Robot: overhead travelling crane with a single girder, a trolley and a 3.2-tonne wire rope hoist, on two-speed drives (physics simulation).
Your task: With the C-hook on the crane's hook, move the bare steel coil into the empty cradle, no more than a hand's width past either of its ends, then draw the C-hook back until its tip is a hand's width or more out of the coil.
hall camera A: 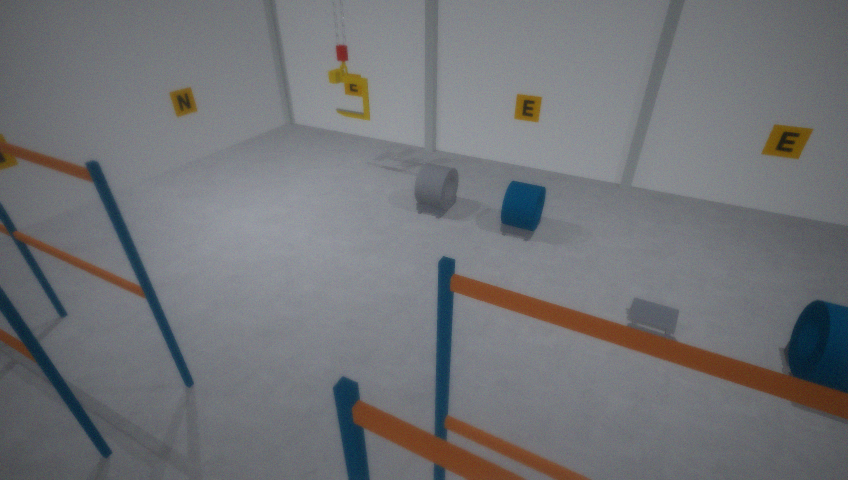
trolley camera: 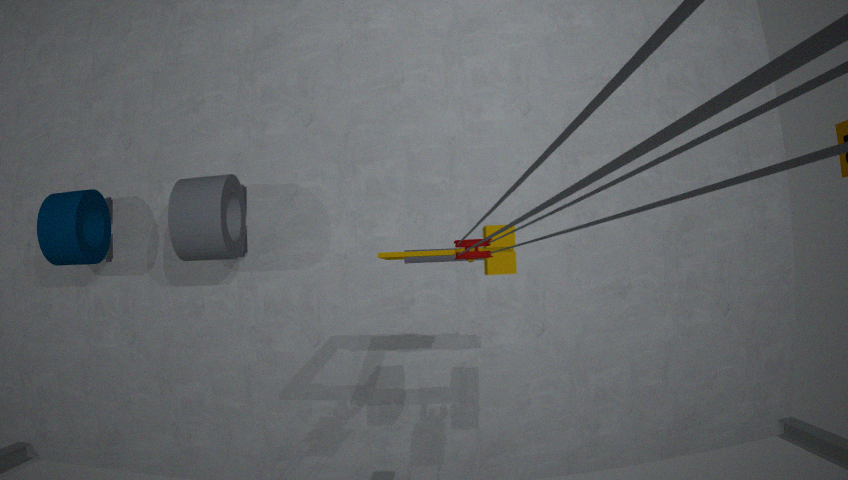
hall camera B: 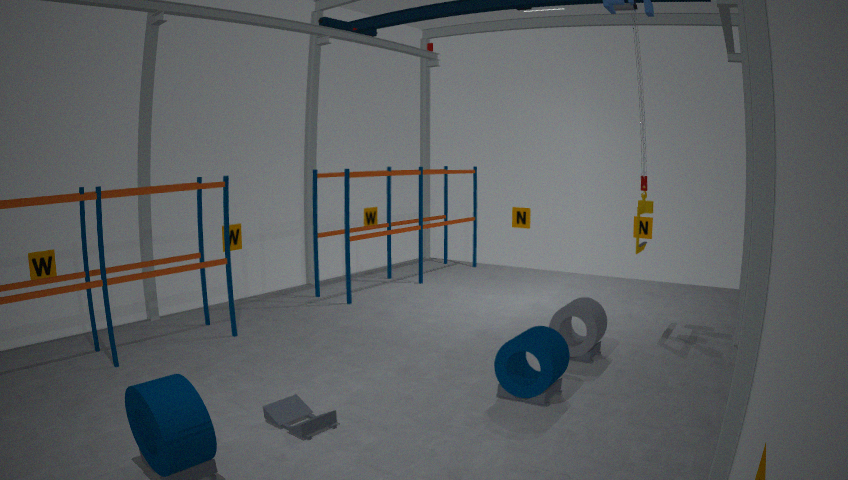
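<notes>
The bare steel coil point(hall camera A: 433, 187) point(hall camera B: 596, 324) point(trolley camera: 199, 218) is grey and lies on its side on a low cradle, bore horizontal. The C-hook, my gripper point(hall camera A: 365, 107) point(hall camera B: 638, 240) point(trolley camera: 392, 255), hangs empty and open, high above the floor and apart from the coil. In the trolley view it is right of the coil and slightly lower in the picture. Its upright back is on the coil's side and its lower arm points right, away from the coil. The empty cradle point(hall camera A: 653, 315) point(hall camera B: 288, 409) stands on the floor beyond the blue coils' gap; it does not show in the trolley view.
A blue coil point(hall camera A: 523, 205) point(hall camera B: 556, 356) point(trolley camera: 59, 227) stands on a cradle beside the bare coil. Another blue coil point(hall camera A: 833, 350) point(hall camera B: 187, 419) stands near the empty cradle. Racks with blue posts point(hall camera A: 445, 344) point(hall camera B: 348, 237) and orange beams stand along the west side.
</notes>
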